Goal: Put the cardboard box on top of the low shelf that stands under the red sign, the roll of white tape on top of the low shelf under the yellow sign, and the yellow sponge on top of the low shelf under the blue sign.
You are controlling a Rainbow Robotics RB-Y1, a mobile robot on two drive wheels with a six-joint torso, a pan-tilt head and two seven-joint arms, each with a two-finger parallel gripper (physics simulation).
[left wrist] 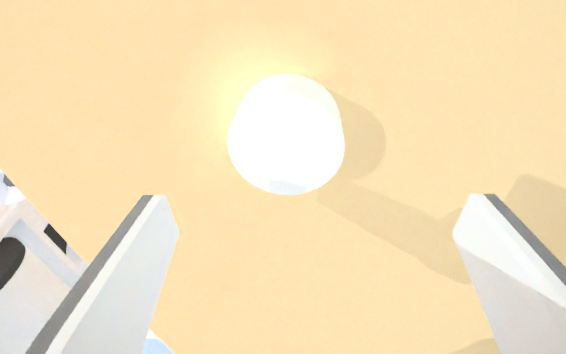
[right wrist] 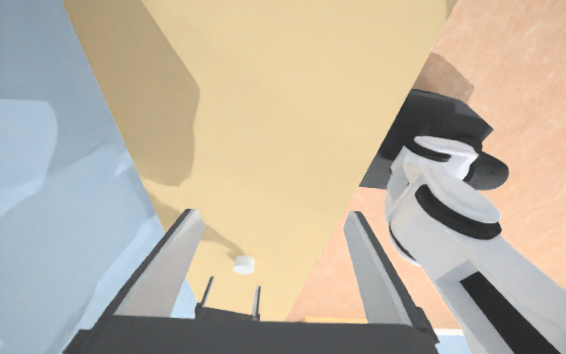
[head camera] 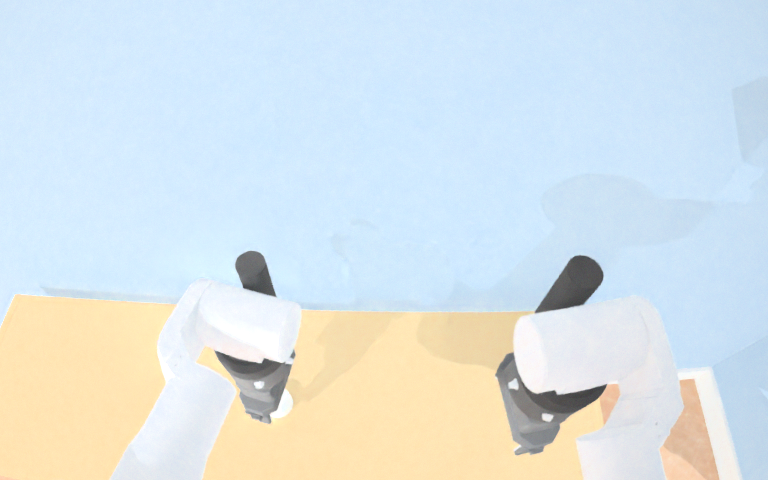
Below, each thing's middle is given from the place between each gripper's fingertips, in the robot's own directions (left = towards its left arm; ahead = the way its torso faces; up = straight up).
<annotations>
Right now the roll of white tape [left wrist: 286, 138] is 35 cm to the left of my right hand, 13 cm below it and 4 cm ahead of it.
Now: the roll of white tape 5 cm below my left hand, 1 cm to the left of it and 1 cm behind it.
</annotations>
